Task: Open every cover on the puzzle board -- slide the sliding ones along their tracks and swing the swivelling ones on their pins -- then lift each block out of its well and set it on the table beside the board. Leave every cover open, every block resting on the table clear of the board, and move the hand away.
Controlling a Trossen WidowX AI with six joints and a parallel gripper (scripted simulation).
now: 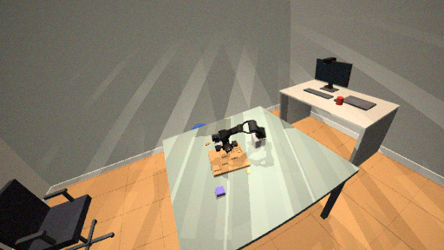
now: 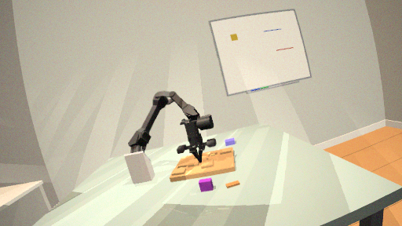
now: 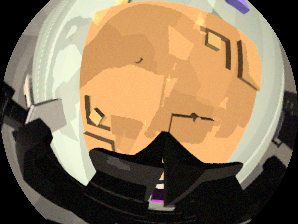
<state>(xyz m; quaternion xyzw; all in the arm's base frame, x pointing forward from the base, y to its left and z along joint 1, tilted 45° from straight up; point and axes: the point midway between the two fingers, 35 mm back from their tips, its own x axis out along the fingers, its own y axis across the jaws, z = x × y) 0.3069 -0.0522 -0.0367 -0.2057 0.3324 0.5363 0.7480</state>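
Now: gripper tip 20 mm to the right of the wooden puzzle board, 20 mm short of it and 10 mm above it. Also, from my gripper tip: violet block (280 mm to the left, 230 mm ahead, 20 mm below); small yellow piece (240 mm to the left, 30 mm below, 30 mm behind).
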